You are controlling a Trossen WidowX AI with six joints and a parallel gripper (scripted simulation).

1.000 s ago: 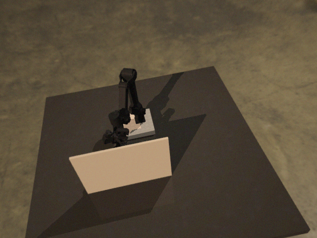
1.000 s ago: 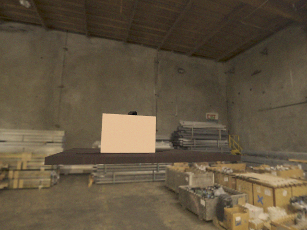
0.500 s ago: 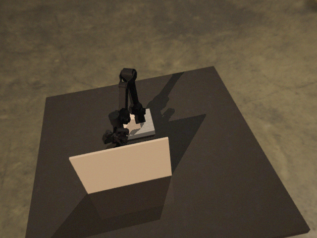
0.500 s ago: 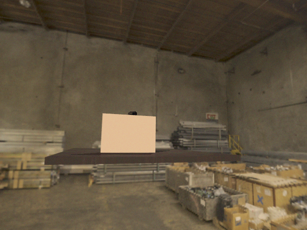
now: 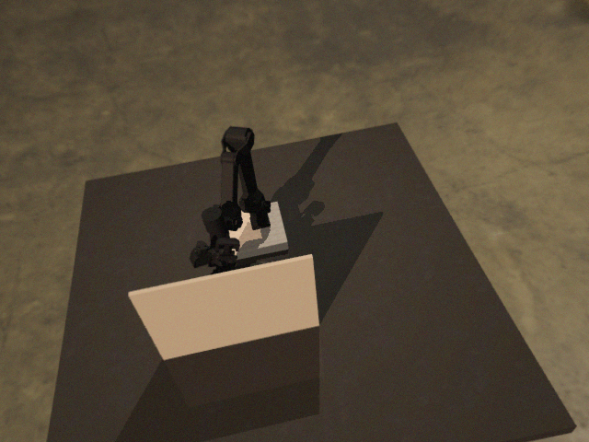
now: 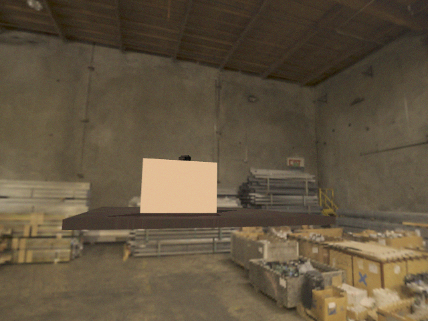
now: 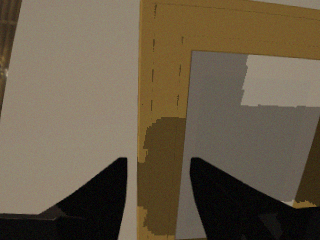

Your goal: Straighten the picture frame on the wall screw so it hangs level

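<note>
Now: gripper tip 10 mm short of the yellow picture frame, 10 mm to the left of it and 50 mm above it. The rest, counted from my gripper tip: wall panel 20 mm ahead, 70 mm below.
</note>
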